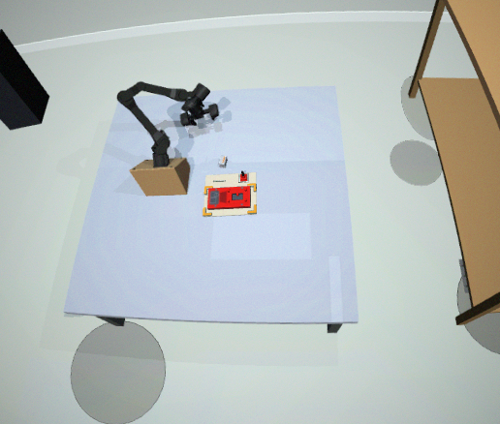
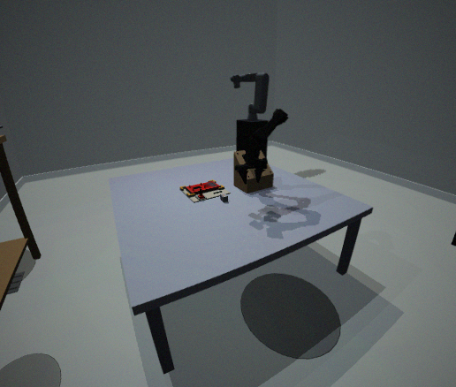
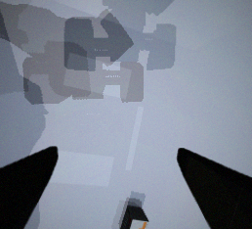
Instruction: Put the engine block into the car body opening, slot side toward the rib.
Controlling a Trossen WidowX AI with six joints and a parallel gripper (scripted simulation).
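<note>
Right now the engine block is 170 mm to the right of my gripper tip, 130 mm below it and 70 mm ahead of it. The rest, counted from my gripper tip: cream base plate (360 mm to the right, 130 mm below, 90 mm ahead).
</note>
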